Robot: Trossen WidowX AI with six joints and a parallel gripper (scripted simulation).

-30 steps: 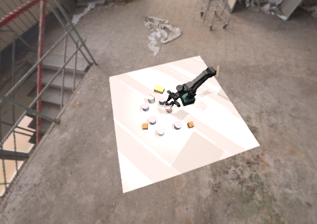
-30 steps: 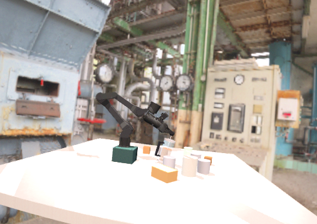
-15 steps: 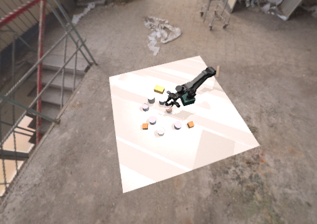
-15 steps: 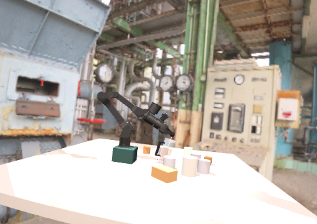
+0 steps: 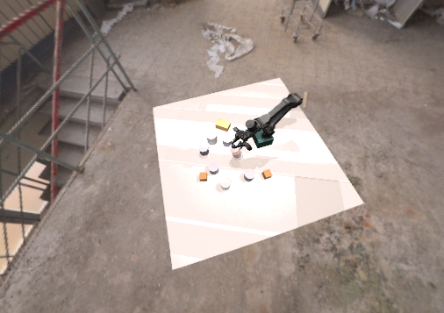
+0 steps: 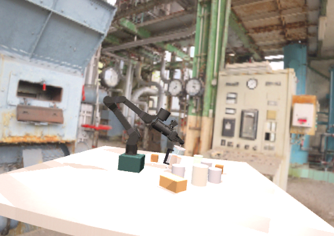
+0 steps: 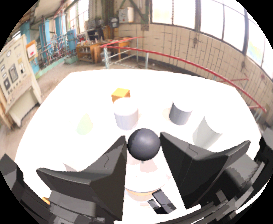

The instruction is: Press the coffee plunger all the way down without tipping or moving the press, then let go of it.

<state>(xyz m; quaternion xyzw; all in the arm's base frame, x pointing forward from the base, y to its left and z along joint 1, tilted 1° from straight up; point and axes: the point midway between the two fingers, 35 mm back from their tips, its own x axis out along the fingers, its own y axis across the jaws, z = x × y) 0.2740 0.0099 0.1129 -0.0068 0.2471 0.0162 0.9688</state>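
The coffee press is 90 mm below my gripper tip, 40 mm behind it and 10 mm to the right of it.
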